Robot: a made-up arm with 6 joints.
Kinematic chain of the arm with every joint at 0, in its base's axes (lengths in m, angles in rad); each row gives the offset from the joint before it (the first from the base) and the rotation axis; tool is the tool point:
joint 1: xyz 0 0 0.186 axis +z
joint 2: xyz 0 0.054 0 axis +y
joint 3: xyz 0 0 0.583 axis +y
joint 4: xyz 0 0 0.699 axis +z
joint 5: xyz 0 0 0 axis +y
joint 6: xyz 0 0 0.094 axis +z
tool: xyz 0 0 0
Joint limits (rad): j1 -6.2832..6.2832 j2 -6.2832..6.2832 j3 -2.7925..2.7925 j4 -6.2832..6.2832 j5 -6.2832..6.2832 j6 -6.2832..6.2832
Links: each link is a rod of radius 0.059 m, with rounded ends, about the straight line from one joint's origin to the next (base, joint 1, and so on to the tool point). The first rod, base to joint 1, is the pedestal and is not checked.
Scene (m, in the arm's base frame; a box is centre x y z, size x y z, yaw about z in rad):
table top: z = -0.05
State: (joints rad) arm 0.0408 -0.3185 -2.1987 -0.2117 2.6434 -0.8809
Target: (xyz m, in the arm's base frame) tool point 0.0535 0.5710 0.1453
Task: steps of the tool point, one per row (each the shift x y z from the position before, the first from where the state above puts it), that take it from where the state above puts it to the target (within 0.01 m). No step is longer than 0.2 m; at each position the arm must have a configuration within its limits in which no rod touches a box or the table.
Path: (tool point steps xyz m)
1: 0.0262 0.1548 -0.0202
2: 0.0673 0.1418 -0.0201
3: 0.1034 0.1182 -0.0200
4: 0.1315 0.0854 -0.0200
5: 0.1493 0.0462 -0.0199
6: 0.1557 0.0037 -0.0197

